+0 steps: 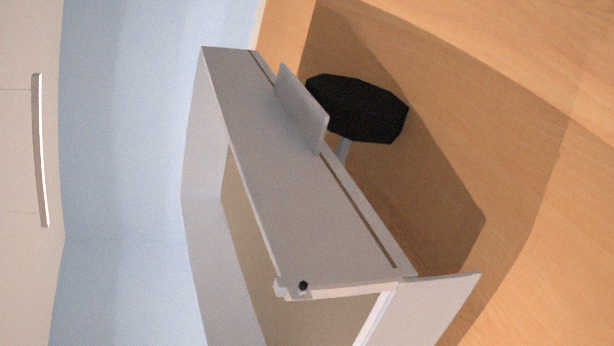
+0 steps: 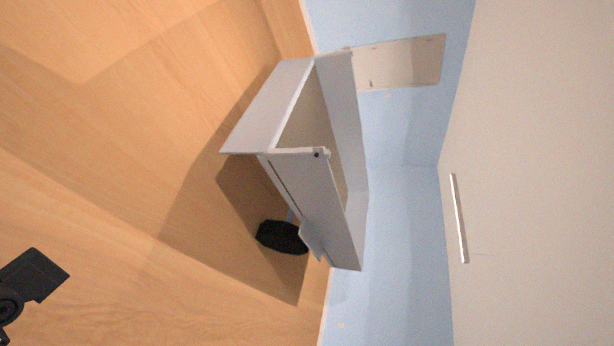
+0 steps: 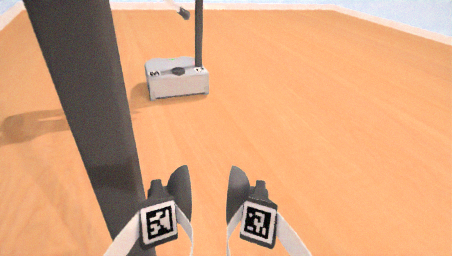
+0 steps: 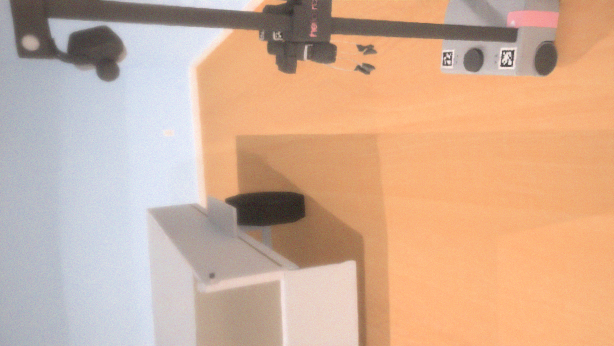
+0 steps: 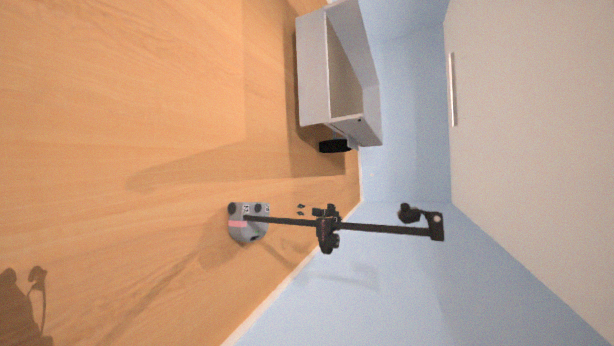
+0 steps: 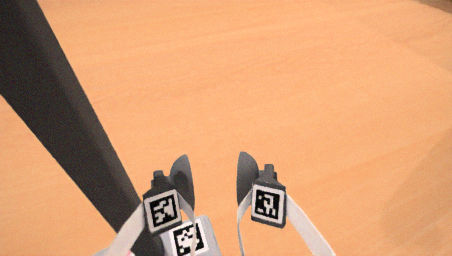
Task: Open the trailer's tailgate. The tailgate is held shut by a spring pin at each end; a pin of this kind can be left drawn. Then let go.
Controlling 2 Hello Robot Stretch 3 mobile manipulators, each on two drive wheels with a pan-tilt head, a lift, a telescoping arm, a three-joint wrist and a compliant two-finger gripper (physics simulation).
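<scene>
The grey trailer point(image 1: 300, 190) point(image 2: 320, 200) point(image 4: 172, 280) point(image 5: 370, 132) shows its open end, with the beige bed visible. The tailgate point(image 1: 430, 307) point(image 2: 270, 107) point(image 4: 320, 305) point(image 5: 312, 72) hangs down from the bed's edge. A dark pin knob point(image 1: 303, 285) point(image 2: 316, 154) point(image 4: 212, 275) point(image 5: 359, 120) sits at the side wall's upper corner. The far-end pin is too small to tell. The r1 gripper point(image 3: 209, 172) point(image 4: 366, 59) point(image 5: 300, 210) is open and empty, away from the trailer. The r2 gripper point(image 6: 215, 157) is open and empty above the floor.
A black wheel point(image 1: 360, 107) point(image 2: 281, 237) point(image 4: 270, 208) point(image 5: 334, 146) and a fender point(image 1: 300, 107) stick out from the trailer's side. Robot r1's base point(image 4: 487, 50) point(image 5: 248, 225) stands off that side. Robot r2's base point(image 3: 177, 82) stands farther across the room. Blue walls point(image 2: 400, 200) stand behind the trailer.
</scene>
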